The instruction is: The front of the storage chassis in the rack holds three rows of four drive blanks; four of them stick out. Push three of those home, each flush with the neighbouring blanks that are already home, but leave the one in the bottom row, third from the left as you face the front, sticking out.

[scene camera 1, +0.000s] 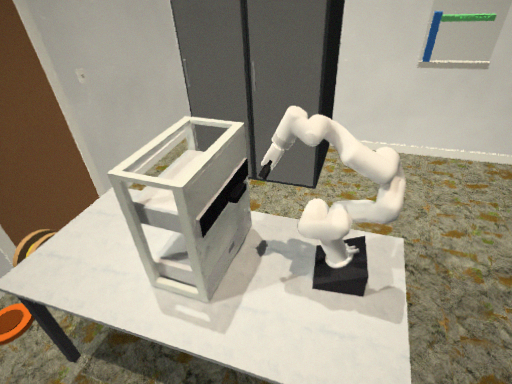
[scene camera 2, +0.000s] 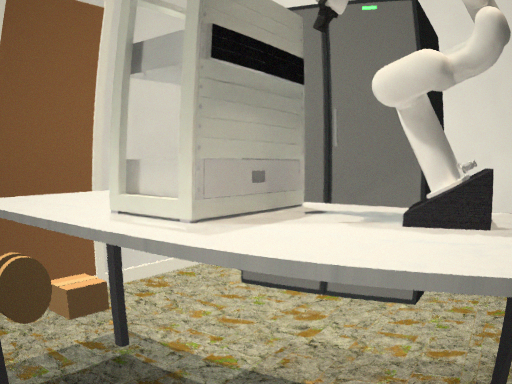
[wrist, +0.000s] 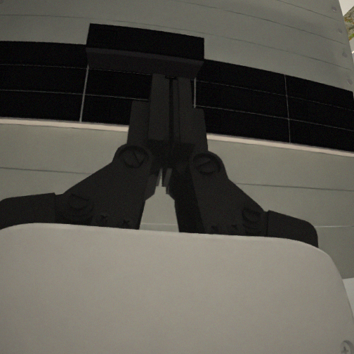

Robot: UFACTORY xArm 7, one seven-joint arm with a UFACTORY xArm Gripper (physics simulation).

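Where they show: gripper, fingertip midpoint: [scene camera 1: 262, 176] [scene camera 2: 318, 30]; arm's base, origin of the base link: [scene camera 1: 339, 256] [scene camera 2: 449, 188].
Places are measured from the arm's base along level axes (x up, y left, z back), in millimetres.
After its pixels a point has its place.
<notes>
The rack [scene camera 1: 192, 240] @[z -545, x 292, y 261 mm] [scene camera 2: 187, 150] @[z -552, x 73, y 260 mm] stands on the table with the black storage chassis [scene camera 1: 212, 215] @[z -500, x 320, y 153 mm] [scene camera 2: 255, 52] @[z -483, x 329, y 62 mm] [wrist: 245, 95] in its upper part. The wrist view is upside down against the rack. One blank [scene camera 1: 237, 193] @[z -442, x 309, y -9 mm] [wrist: 145, 42] sticks out clearly, in the bottom row, third from the left; it shows at the top of the wrist view. The other blanks visible in the wrist view look flush; the far-right column is cut off there and fingers cover part of the third. My gripper [scene camera 1: 262, 175] @[z -334, x 401, y -5 mm] [scene camera 2: 319, 25] @[z -334, x 401, y -5 mm] [wrist: 165, 100] is shut and empty, apart from the chassis front.
Pale panels [scene camera 2: 240, 105] @[z -505, x 185, y 98 mm] [wrist: 280, 167] lie above and below the chassis, and a drawer front [scene camera 2: 230, 177] @[z -512, x 13, y 133 mm] sits low in the rack. The arm's black base [scene camera 1: 340, 277] @[z -1, x 2, y 115 mm] [scene camera 2: 465, 207] @[z 35, x -33, y 133 mm] stands on the table [scene camera 1: 280, 325] @[z -229, x -80, y 313 mm] [scene camera 2: 300, 245] @[z -259, x -80, y 402 mm]. Dark cabinets [scene camera 1: 285, 60] [scene camera 2: 370, 115] stand behind.
</notes>
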